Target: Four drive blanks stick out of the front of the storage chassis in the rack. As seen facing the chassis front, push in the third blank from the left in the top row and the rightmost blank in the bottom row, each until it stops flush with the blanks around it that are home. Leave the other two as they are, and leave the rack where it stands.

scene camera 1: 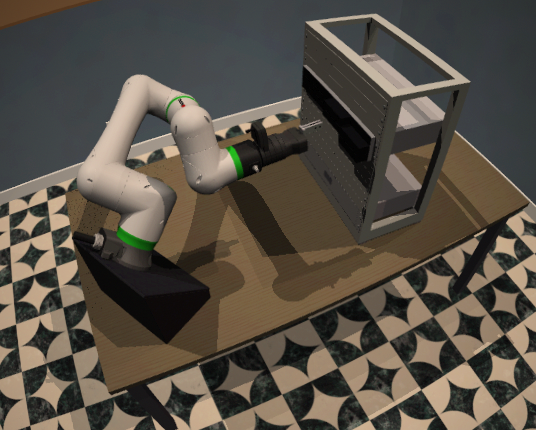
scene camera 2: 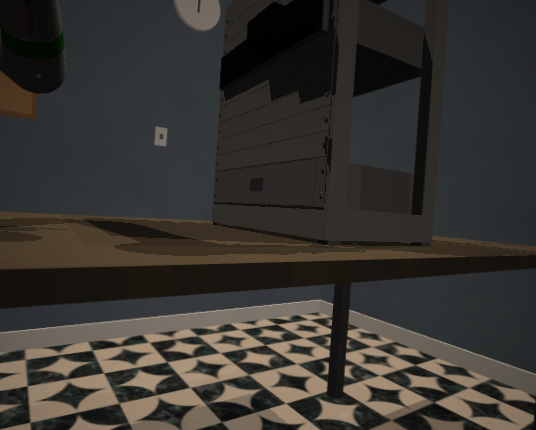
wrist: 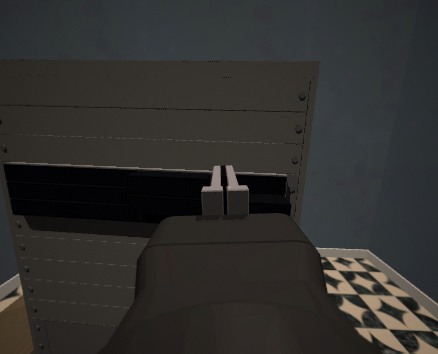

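The storage chassis is a nearly black band across the front of the grey rack. Dark blocks jut from its front. In the wrist view, a raised block shows in the upper part left of the fingers, and another block juts at the lower right end. Exact rows and columns are hard to tell. My gripper is shut and empty, its tips before the chassis front; contact cannot be told. The gripper body hides part of the lower row. The gripper does not show in scene camera 2.
The rack stands on the wooden table. Grey panels with screws lie above and below the chassis. The arm reaches from a black wedge base. A wall stands behind the rack.
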